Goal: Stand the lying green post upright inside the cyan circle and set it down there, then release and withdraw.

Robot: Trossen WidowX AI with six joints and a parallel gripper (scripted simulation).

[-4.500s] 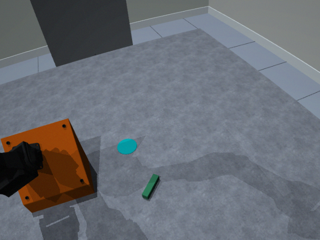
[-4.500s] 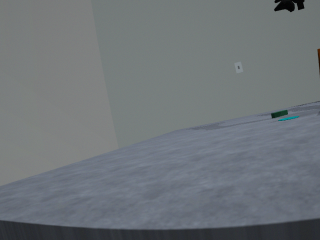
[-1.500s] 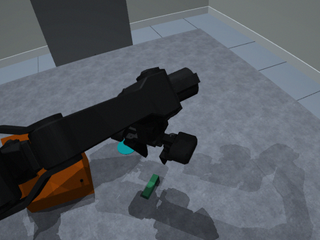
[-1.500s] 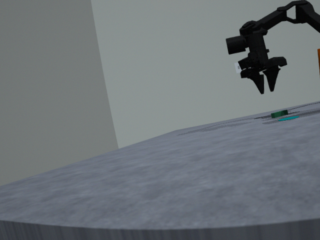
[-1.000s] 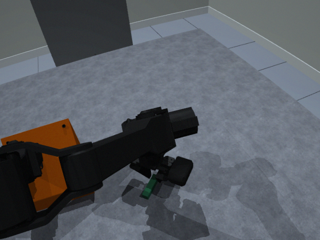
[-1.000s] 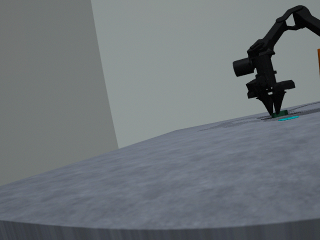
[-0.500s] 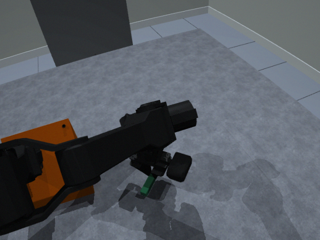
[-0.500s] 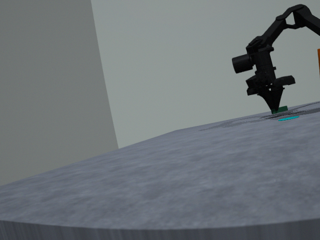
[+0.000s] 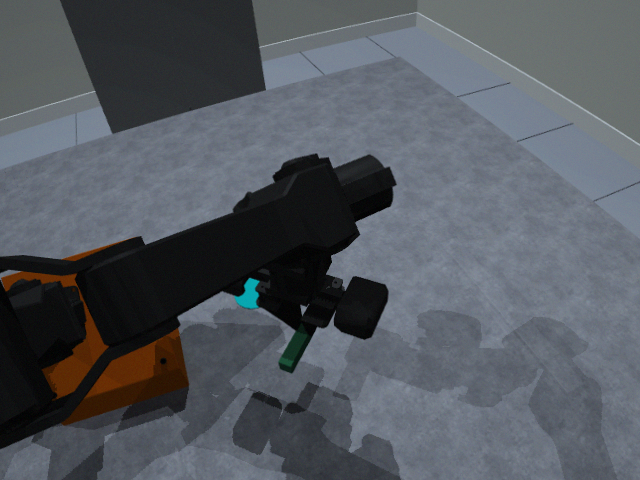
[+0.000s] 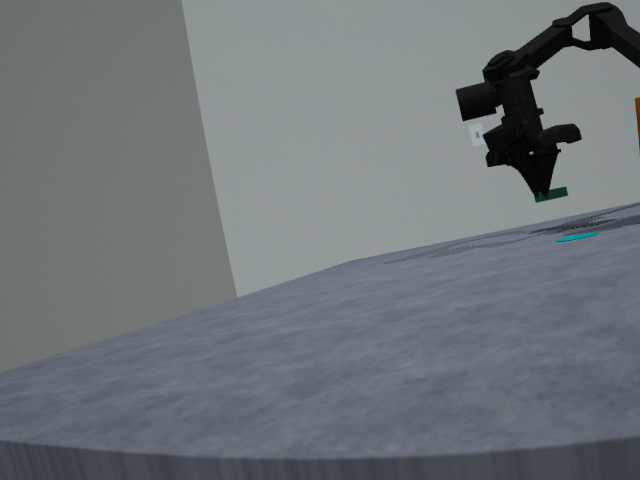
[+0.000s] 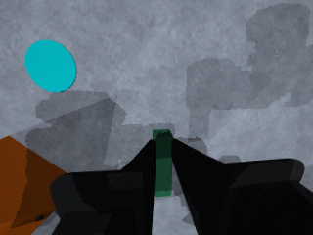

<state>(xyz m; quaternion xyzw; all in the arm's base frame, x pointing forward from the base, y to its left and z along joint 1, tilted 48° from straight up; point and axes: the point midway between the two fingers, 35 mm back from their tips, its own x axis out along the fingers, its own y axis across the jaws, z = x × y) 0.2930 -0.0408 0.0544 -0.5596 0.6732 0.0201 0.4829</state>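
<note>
The cyan circle lies 140 mm to the left of my gripper tip, 70 mm below it and 50 mm behind it. Round my gripper tip: green post 20 mm to the right, 10 mm behind.
</note>
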